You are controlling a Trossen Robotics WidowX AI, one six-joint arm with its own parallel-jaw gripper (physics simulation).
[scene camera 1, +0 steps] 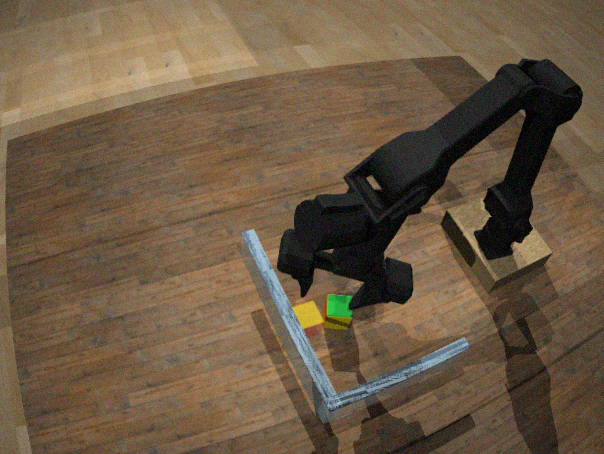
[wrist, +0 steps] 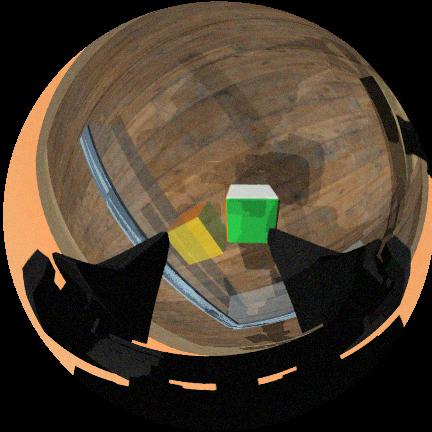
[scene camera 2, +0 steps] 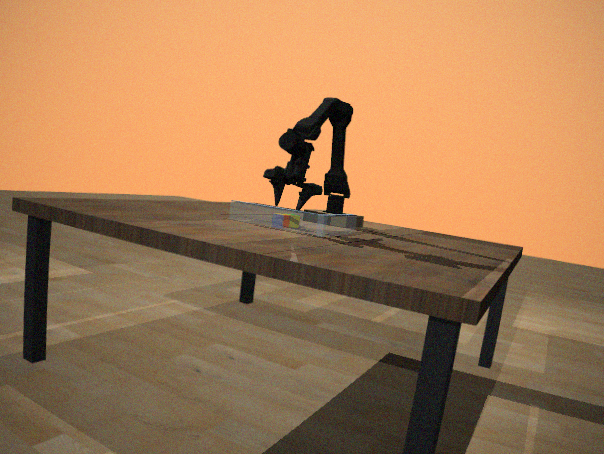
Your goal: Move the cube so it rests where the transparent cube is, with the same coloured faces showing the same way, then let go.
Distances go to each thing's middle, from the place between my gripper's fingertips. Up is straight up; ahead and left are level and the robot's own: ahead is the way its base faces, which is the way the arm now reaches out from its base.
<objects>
Now: hand 3 cm short of the transparent cube [scene camera 1: 308,315], 3 cm above it and 1 cm to the right of it. From my hand the other things lie so: grey L-shaped rail [scene camera 1: 329,405]: 5 cm behind, 2 cm below.
</objects>
